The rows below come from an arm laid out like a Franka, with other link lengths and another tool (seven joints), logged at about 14 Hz.
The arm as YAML. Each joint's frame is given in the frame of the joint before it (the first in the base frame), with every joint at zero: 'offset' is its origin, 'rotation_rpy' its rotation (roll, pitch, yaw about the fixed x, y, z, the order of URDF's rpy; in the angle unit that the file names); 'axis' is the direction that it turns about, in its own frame. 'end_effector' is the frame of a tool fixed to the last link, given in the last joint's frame.
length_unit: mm
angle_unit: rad
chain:
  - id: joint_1
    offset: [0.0, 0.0, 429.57]
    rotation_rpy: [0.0, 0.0, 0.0]
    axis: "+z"
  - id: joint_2
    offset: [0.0, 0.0, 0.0]
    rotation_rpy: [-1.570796, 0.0, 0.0]
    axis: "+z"
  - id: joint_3
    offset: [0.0, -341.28, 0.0]
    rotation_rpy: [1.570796, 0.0, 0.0]
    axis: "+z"
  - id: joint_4
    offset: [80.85, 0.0, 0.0]
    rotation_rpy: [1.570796, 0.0, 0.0]
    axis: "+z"
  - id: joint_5
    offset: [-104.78, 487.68, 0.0]
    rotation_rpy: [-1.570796, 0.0, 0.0]
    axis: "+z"
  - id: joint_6
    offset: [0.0, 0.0, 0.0]
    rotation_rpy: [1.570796, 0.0, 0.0]
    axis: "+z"
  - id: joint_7
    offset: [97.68, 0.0, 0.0]
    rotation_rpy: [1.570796, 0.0, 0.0]
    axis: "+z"
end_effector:
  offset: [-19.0, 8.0, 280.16]
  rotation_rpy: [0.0, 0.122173, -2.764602]
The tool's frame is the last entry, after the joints.
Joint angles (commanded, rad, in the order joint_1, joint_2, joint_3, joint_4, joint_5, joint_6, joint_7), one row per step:
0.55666 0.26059 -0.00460 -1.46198 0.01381 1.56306 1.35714
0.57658 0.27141 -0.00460 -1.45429 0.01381 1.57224 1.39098
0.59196 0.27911 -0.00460 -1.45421 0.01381 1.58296 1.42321
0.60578 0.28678 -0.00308 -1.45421 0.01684 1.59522 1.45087
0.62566 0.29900 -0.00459 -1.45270 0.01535 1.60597 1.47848
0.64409 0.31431 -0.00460 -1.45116 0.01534 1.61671 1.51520
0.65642 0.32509 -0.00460 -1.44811 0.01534 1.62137 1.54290
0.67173 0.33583 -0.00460 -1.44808 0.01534 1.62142 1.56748
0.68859 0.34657 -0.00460 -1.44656 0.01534 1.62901 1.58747
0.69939 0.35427 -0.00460 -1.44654 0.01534 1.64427 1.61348
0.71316 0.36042 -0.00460 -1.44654 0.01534 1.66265 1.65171
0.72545 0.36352 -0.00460 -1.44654 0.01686 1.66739 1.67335
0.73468 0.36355 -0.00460 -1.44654 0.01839 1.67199 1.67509
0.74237 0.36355 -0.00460 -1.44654 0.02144 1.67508 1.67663
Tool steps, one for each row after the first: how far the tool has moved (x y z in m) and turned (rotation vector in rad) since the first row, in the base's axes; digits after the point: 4 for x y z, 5 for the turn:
-0.0032 0.0151 -0.0032 -0.00152 -0.00760 -0.01361
-0.0063 0.0266 -0.0083 -0.00420 -0.01257 -0.03021
-0.0097 0.0388 -0.0132 -0.00248 -0.01639 -0.04298
-0.0140 0.0518 -0.0208 -0.00759 -0.01962 -0.05172
-0.0187 0.0653 -0.0307 -0.01429 -0.02010 -0.06970
-0.0222 0.0743 -0.0367 -0.01989 -0.01996 -0.08475
-0.0290 0.0834 -0.0446 -0.03006 -0.01399 -0.09356
-0.0348 0.0948 -0.0514 -0.03383 -0.01471 -0.09650
-0.0364 0.1040 -0.0565 -0.03222 -0.02265 -0.11173
-0.0387 0.1157 -0.0602 -0.02869 -0.03477 -0.13624
-0.0440 0.1240 -0.0623 -0.02909 -0.03675 -0.14581
-0.0480 0.1302 -0.0621 -0.02484 -0.03914 -0.13885
-0.0518 0.1356 -0.0619 -0.02063 -0.03936 -0.13354

